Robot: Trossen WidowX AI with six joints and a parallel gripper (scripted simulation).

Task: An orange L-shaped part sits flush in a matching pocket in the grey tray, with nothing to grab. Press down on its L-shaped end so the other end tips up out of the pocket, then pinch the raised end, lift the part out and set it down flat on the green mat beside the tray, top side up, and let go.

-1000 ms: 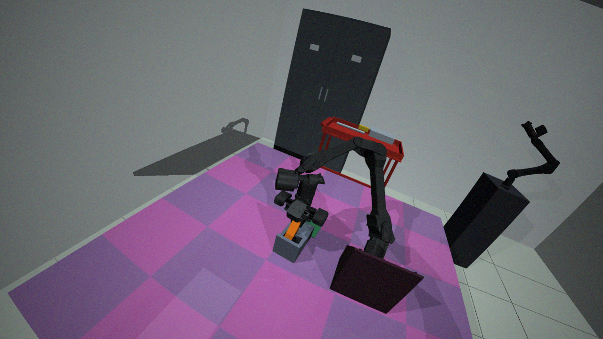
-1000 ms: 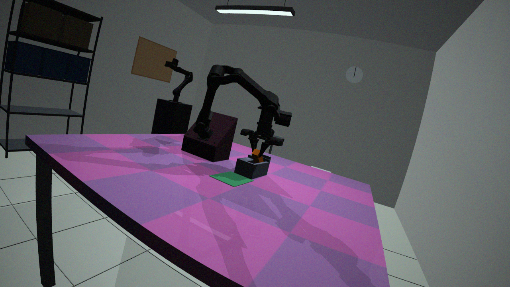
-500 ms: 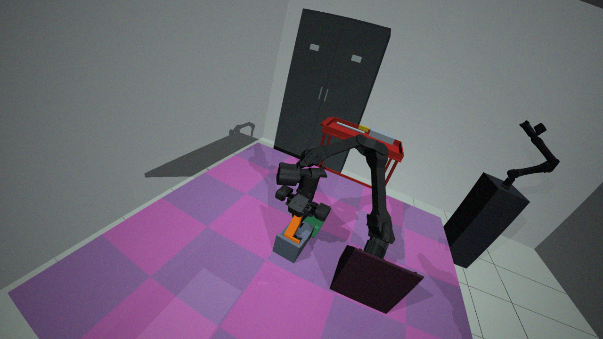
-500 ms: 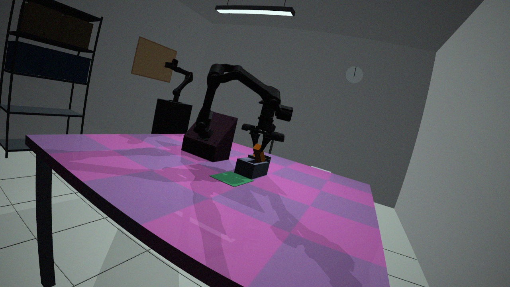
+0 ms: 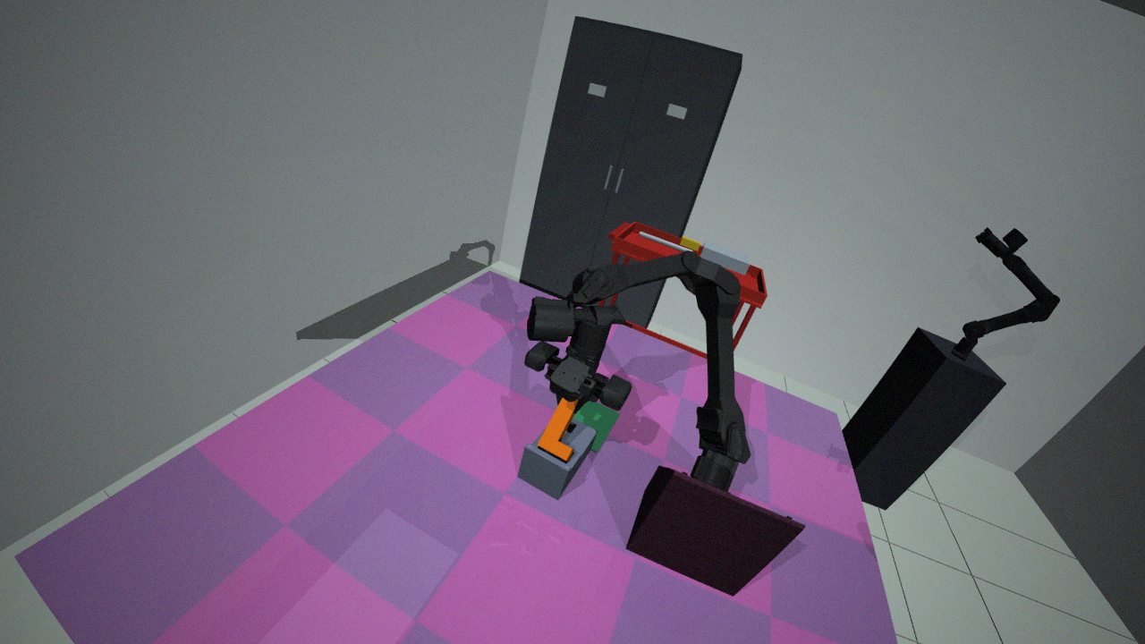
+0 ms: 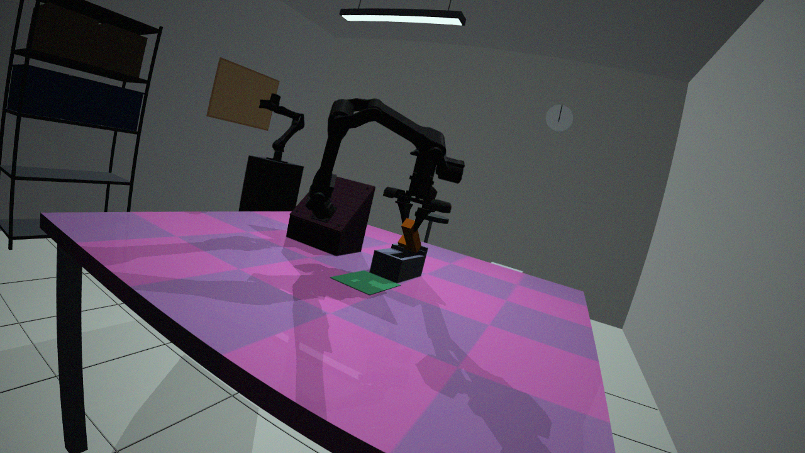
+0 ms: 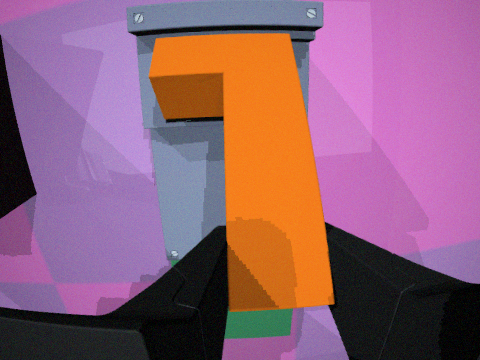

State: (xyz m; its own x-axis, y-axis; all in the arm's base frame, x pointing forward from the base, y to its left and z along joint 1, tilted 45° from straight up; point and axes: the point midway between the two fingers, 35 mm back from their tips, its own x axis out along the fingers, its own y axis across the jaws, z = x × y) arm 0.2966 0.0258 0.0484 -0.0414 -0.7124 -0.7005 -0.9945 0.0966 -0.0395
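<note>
The green mat is 15 cm below my gripper tip, 14 cm to the right of it and 3 cm behind it. Also, from my gripper tip: orange L-shaped part: 4 cm to the left, 3 cm below, 1 cm behind.
</note>
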